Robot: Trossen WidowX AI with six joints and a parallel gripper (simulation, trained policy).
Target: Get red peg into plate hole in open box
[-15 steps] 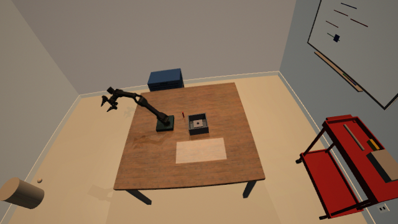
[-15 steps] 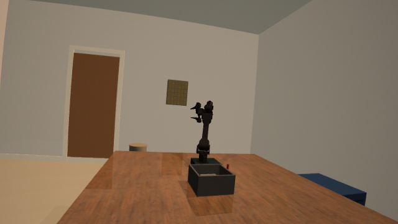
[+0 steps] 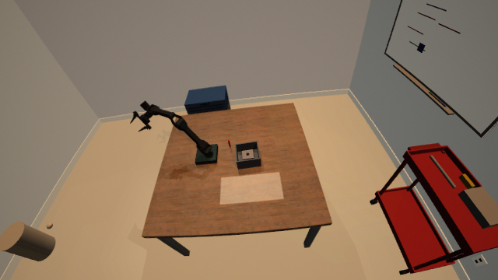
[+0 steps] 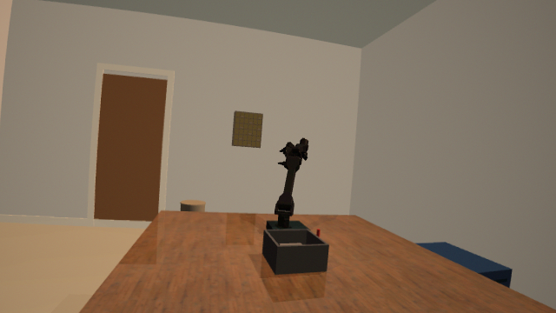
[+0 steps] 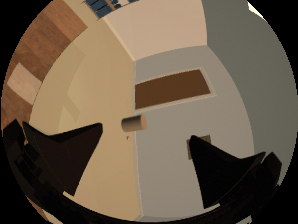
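Now: gripper tip 720 mm short of the red peg, 80 mm to the left of it and 330 mm above it. From my gripper tip the other things lie so: grey plate (850 mm ahead, 270 mm to the right, 320 mm below); then dark box (850 mm ahead, 270 mm to the right, 340 mm below).
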